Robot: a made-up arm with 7 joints.
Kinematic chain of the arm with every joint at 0, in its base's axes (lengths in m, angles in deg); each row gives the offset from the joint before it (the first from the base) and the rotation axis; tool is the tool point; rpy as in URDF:
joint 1: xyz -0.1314 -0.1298 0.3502 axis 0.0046 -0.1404 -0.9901
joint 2: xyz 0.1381 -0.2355 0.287 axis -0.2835 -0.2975 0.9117
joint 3: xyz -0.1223 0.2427 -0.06 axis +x
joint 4: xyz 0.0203 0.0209 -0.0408 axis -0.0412 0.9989 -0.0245
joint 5: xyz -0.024 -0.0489 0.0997 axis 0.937 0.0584 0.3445
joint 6: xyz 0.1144 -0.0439 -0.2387 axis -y
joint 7: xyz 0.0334 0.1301 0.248 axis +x
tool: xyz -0.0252 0.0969 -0.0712 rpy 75.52 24.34 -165
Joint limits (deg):
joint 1: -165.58..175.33
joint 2: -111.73..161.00
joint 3: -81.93..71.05
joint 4: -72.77..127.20
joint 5: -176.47..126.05
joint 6: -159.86..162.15
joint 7: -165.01..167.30
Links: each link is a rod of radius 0.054 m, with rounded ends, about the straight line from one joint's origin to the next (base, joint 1, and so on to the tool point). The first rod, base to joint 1, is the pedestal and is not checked.
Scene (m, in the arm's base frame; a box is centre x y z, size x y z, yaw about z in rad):
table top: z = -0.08
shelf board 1: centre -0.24 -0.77 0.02 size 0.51 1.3 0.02 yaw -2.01
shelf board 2: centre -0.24 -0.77 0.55 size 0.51 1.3 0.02 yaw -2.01
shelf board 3: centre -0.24 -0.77 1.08 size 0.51 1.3 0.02 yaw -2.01
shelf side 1: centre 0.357 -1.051 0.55 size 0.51 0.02 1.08 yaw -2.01
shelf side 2: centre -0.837 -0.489 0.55 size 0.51 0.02 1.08 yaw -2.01
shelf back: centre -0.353 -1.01 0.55 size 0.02 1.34 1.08 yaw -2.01
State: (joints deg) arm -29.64 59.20 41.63 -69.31 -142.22 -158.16 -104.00
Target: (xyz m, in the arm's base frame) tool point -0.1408 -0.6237 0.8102
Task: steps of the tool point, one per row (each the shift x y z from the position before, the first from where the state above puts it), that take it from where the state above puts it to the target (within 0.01 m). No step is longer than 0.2 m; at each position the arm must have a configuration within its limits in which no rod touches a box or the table.
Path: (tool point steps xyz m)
1: 0.0563 0.0875 0.0526
2: 0.0454 0.1089 0.0294
3: 0.0261 0.1217 0.0065
4: 0.0010 0.1258 -0.0117
5: -0.0230 -0.1273 0.1047
6: -0.0846 -0.1043 0.1167
7: -0.1400 -0.0608 0.1101
8: -0.1775 -0.0021 0.0842

